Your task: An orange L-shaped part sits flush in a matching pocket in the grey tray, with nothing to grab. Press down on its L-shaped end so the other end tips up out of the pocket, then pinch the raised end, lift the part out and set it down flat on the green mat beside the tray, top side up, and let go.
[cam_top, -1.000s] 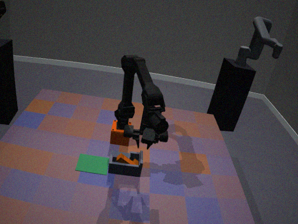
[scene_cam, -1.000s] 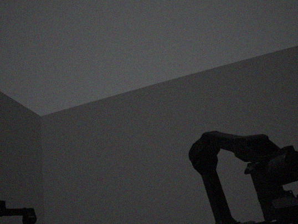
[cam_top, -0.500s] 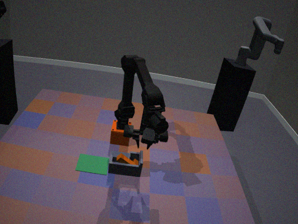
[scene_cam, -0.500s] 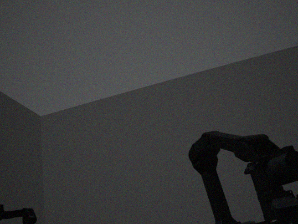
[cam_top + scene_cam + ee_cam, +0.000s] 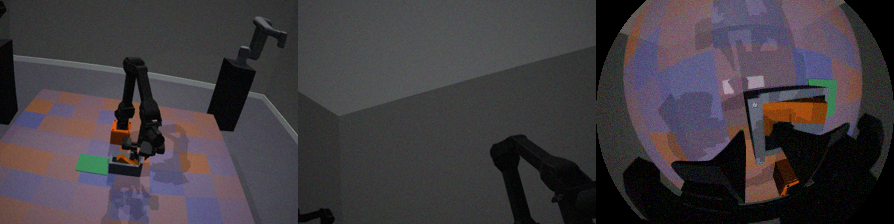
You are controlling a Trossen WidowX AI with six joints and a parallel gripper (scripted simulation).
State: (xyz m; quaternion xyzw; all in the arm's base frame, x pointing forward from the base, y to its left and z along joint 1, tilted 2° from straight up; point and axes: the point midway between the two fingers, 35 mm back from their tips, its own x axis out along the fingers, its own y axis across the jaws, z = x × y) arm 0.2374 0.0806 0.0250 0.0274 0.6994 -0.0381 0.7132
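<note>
Right now my gripper tip is 1 cm past the orange L-shaped part, 4 cm to the left of it and 3 cm above it. Also, from my gripper tip: green mat (2 cm behind, 22 cm to the right, 9 cm below).
</note>
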